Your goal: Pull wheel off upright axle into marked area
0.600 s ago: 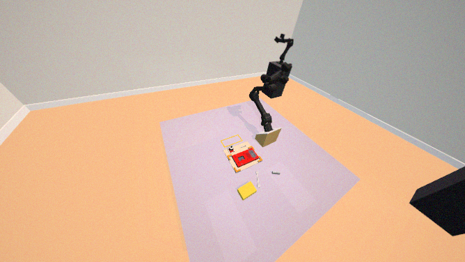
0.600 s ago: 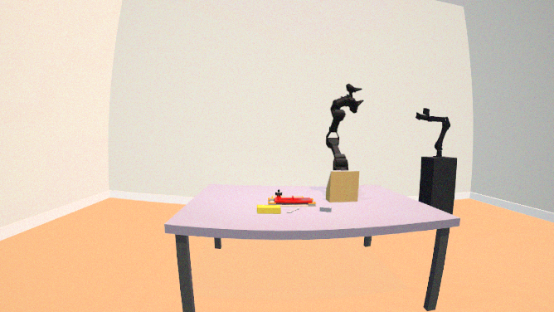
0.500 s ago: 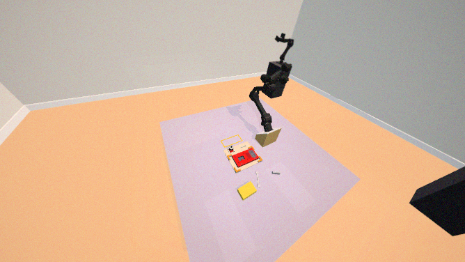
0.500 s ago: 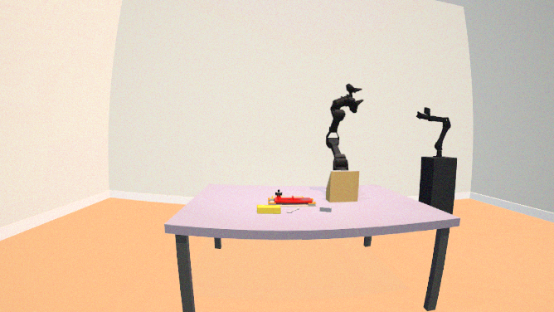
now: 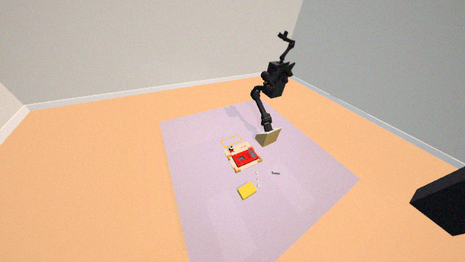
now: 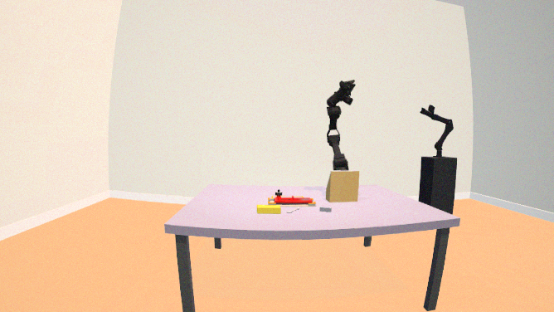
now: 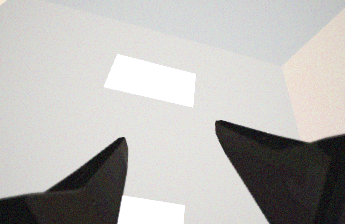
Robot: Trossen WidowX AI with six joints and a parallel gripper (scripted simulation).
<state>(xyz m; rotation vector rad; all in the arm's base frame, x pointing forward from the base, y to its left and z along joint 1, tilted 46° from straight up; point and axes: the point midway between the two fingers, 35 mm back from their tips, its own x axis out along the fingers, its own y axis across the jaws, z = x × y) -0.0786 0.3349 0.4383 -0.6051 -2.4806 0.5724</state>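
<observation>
The dark wheel is 66 cm below my gripper tip, 45 cm ahead of it and 4 cm to the left of it. Also, from my gripper tip: yellow block 68 cm below, 52 cm ahead, 38 cm to the left; grey piece 69 cm below, 38 cm to the left, 24 cm ahead.
</observation>
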